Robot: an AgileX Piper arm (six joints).
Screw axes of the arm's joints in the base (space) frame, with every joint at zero. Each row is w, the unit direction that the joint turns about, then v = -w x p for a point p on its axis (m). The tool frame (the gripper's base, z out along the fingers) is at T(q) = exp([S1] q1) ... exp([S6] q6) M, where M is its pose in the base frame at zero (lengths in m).
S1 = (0, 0, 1, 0.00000, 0.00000, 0.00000)
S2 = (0, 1, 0, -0.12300, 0.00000, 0.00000)
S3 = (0, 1, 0, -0.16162, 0.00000, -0.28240)
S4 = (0.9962, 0, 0.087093, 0.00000, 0.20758, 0.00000)
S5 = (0, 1, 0, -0.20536, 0.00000, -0.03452)
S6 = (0.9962, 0, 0.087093, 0.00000, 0.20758, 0.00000)
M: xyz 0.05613 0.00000 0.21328 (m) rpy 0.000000 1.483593 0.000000 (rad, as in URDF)
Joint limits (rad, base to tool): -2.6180..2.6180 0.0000..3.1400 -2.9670..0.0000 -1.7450..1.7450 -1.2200..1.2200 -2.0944..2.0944
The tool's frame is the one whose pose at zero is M.
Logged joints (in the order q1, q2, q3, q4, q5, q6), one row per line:
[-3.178 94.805 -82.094 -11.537 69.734 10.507]
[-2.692 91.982 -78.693 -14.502 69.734 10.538]
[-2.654 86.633 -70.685 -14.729 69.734 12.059]
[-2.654 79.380 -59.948 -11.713 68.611 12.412]
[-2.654 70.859 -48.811 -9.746 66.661 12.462]
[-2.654 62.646 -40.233 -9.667 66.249 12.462]
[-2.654 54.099 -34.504 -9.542 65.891 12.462]
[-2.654 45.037 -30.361 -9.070 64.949 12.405]
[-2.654 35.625 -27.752 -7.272 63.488 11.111]
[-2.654 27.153 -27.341 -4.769 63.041 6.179]
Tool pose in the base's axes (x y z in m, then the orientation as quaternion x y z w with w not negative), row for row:
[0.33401 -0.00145 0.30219 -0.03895 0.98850 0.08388 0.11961]
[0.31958 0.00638 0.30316 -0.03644 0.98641 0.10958 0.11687]
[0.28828 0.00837 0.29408 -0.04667 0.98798 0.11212 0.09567]
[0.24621 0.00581 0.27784 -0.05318 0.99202 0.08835 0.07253]
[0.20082 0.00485 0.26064 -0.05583 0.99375 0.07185 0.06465]
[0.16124 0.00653 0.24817 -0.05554 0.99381 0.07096 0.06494]
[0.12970 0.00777 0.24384 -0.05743 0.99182 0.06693 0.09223]
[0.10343 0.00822 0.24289 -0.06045 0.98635 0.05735 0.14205]
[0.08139 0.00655 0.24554 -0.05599 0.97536 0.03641 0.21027]
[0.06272 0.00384 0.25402 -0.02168 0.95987 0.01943 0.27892]
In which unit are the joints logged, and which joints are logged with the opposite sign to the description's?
The joints are logged in degrees. Opposite sign: q4, q6.
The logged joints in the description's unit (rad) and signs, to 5 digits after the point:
[-0.05547 1.65466 -1.43281 0.20136 1.21709 -0.18338]
[-0.04698 1.60539 -1.37345 0.25311 1.21709 -0.18392]
[-0.04632 1.51203 -1.23369 0.25707 1.21709 -0.21047]
[-0.04632 1.38544 -1.04629 0.20443 1.19749 -0.21663]
[-0.04632 1.23672 -0.85191 0.17010 1.16345 -0.21750]
[-0.04632 1.09338 -0.70220 0.16872 1.15626 -0.21750]
[-0.04632 0.94421 -0.60221 0.16654 1.15001 -0.21750]
[-0.04632 0.78604 -0.52990 0.15830 1.13357 -0.21651]
[-0.04632 0.62177 -0.48436 0.12692 1.10807 -0.19392]
[-0.04632 0.47391 -0.47719 0.08323 1.10027 -0.10784]

